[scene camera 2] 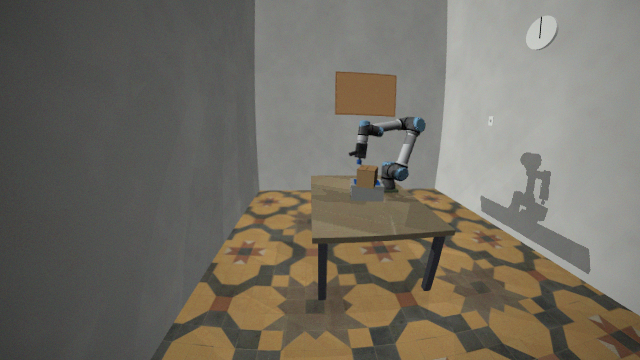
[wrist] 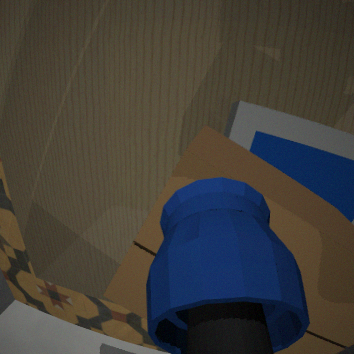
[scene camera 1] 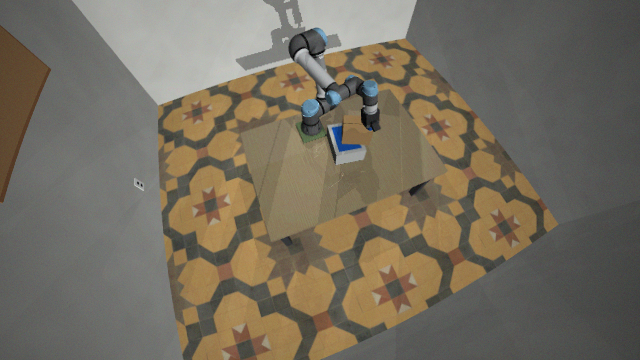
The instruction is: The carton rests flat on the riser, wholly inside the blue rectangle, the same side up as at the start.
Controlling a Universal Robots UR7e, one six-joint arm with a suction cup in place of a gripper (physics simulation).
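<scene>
The brown carton stands on the light grey riser. It is turned relative to the blue rectangle and covers part of it. In scene camera 1 it reaches past the riser's right side; its bottom edges there are hidden, so I cannot tell whether its base lies inside the blue. A seam runs across its top. My suction gripper is open, holding nothing. Its blue cup is close over the carton's edge, with a small gap seen in scene camera 2.
The wooden table carries the riser and the arm. The arm's base stands on a green plate to the left of the riser in scene camera 1. The arm's upper links reach over the table behind the riser in that view.
</scene>
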